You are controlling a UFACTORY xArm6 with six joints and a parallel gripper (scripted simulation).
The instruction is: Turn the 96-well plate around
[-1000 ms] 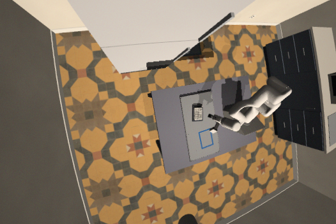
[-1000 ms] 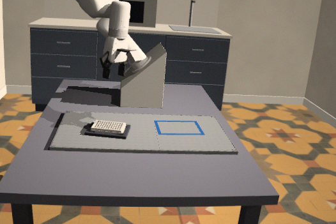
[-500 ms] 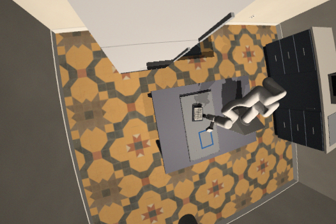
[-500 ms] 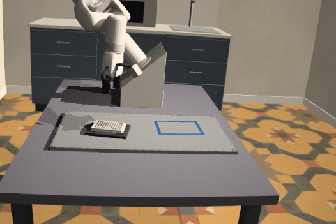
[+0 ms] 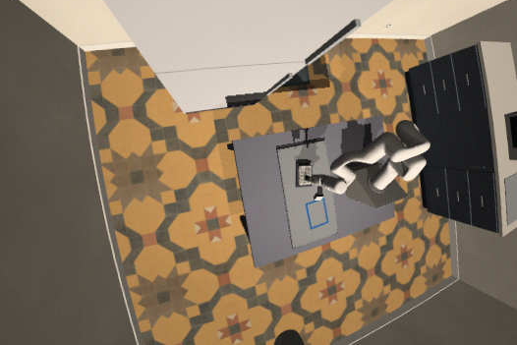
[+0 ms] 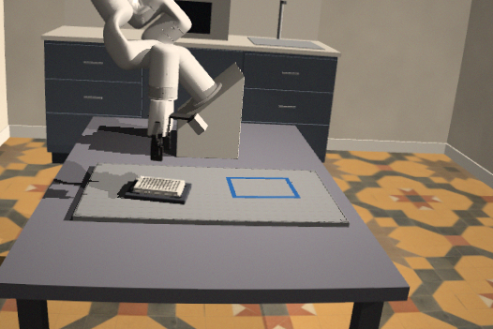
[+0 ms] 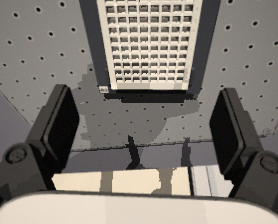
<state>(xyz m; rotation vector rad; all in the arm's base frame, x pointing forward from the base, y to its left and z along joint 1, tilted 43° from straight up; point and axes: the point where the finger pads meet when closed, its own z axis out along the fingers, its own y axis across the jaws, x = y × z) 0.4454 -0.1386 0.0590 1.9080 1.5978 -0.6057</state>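
Right now my hand is 10 cm above the white 96-well plate. The rest, counted from my hand: dark plate nest N1: 11 cm below; white tag: 6 cm behind, 7 cm to the right, 11 cm below.
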